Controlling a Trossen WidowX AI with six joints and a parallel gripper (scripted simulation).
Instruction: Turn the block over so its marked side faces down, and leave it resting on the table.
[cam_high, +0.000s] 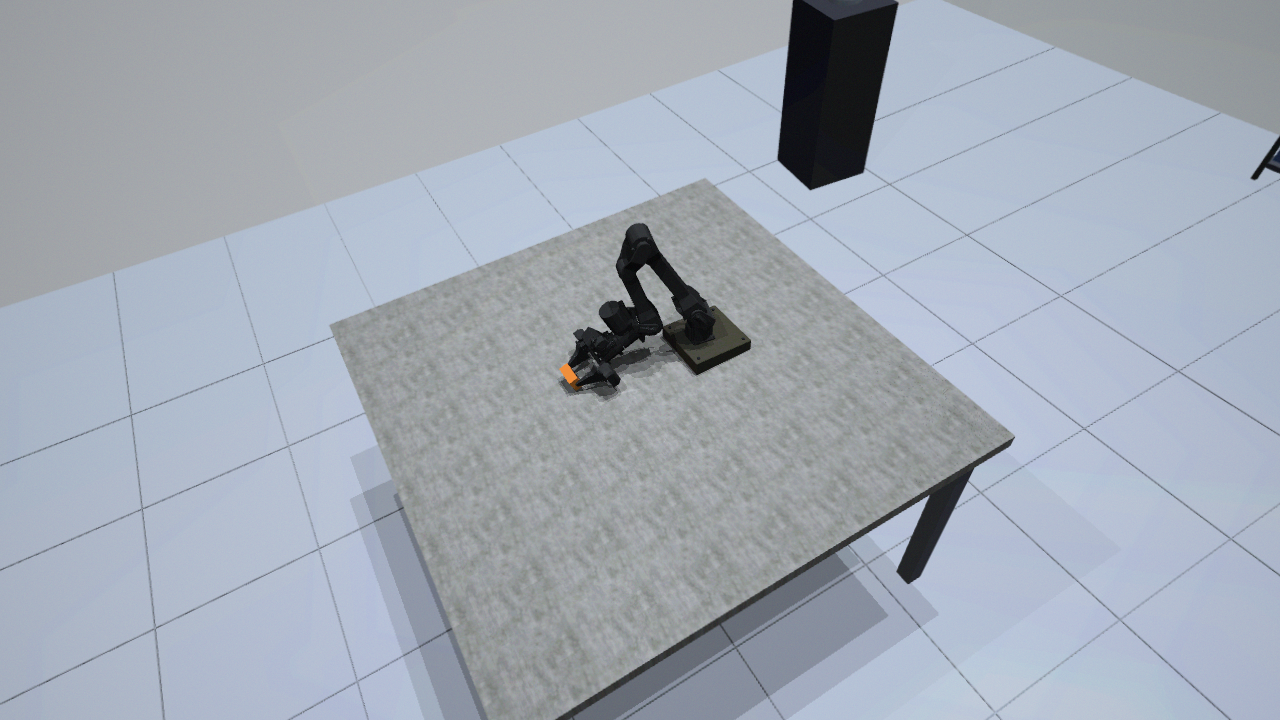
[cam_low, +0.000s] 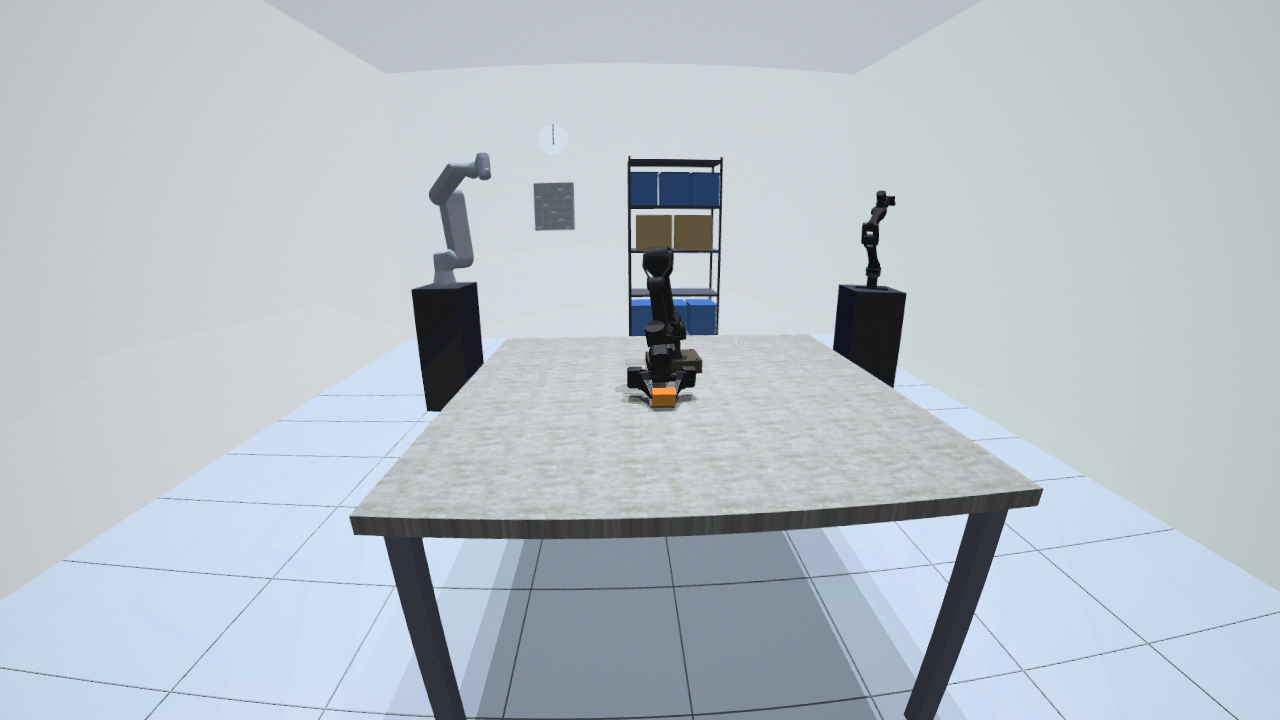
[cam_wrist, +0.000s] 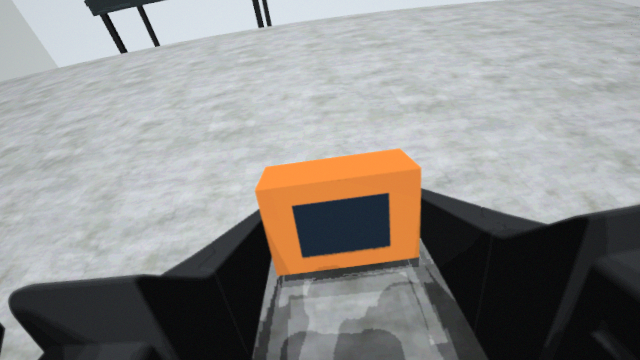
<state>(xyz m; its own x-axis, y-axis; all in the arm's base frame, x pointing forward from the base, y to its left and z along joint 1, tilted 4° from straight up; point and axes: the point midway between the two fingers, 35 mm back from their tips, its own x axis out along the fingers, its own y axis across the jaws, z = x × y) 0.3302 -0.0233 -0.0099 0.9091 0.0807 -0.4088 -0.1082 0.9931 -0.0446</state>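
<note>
Right now the orange block is 1 cm behind my gripper tip.
</note>
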